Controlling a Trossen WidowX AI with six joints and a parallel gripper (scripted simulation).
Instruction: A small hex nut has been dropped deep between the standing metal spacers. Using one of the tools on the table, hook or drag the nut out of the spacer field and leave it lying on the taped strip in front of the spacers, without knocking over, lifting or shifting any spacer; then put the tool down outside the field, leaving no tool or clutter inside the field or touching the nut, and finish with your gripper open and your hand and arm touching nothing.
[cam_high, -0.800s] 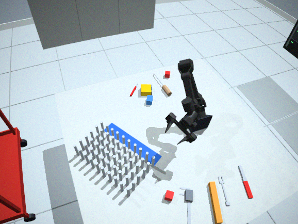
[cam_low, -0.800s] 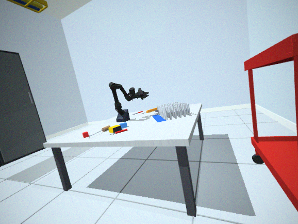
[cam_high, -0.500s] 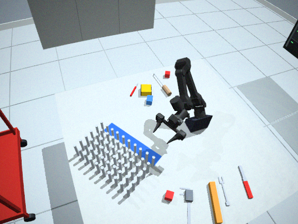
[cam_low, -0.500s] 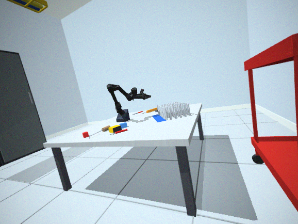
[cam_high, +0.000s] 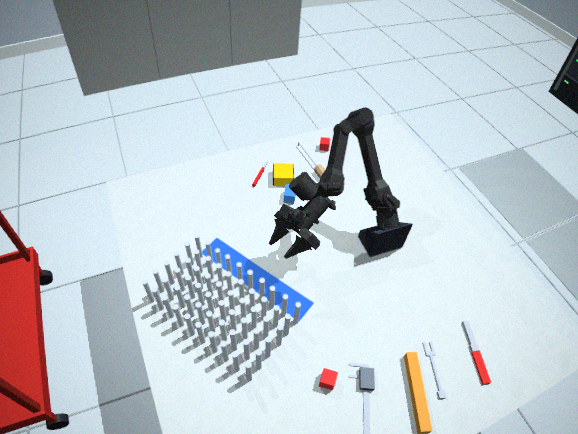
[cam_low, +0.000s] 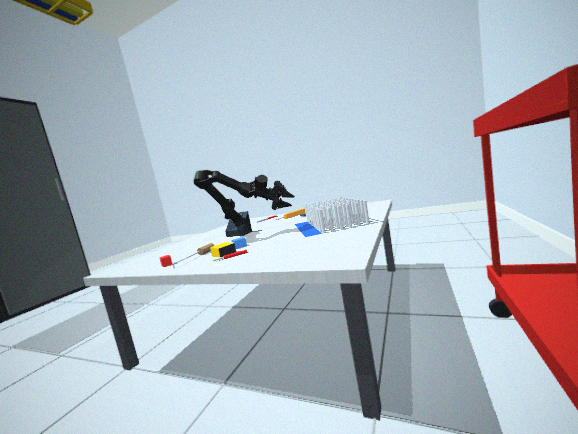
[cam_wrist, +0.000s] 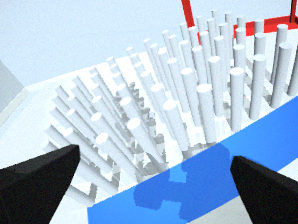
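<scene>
My gripper tip is now 330 mm to the left of the blue block, 140 mm past it and 130 mm above it. From my gripper tip the other things lie so: fork tool (410 mm to the left, 370 mm behind, 150 mm below); then orange bar (460 mm to the left, 290 mm behind, 140 mm below); then blue taped strip (150 mm below, 60 mm ahead, 20 mm to the right).
</scene>
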